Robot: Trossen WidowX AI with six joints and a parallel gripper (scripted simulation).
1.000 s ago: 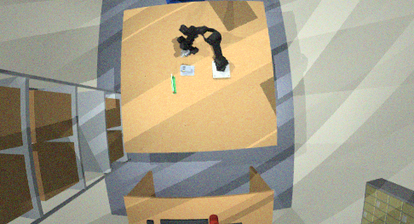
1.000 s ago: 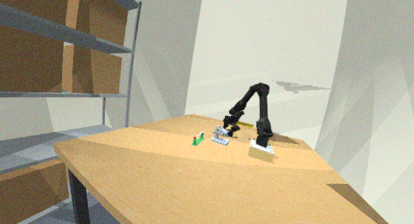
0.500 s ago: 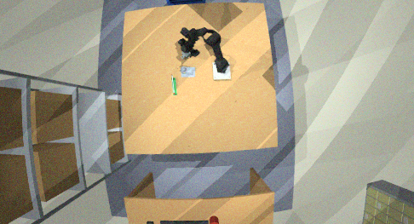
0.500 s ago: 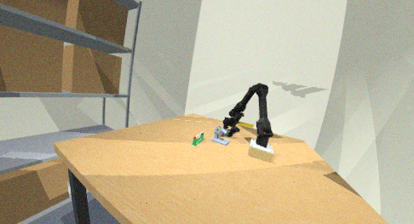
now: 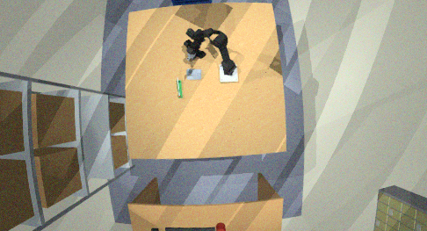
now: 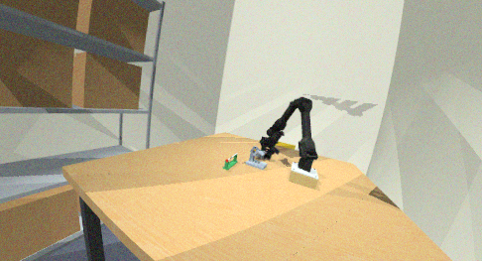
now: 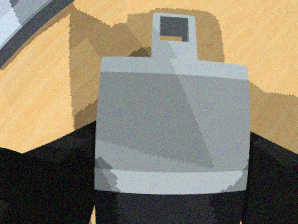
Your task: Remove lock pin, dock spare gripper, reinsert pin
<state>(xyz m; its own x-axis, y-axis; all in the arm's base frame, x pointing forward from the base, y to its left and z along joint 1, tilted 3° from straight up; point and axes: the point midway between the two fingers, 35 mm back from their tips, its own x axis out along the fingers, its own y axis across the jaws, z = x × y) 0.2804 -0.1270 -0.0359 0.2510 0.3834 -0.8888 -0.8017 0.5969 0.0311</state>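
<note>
The grey mount lies 20 mm behind my gripper tip, 150 mm to the left of it and 40 mm above it. Round my gripper tip: green holder (70 mm ahead, 280 mm to the left, 20 mm above); then spare gripper (10 mm above).
</note>
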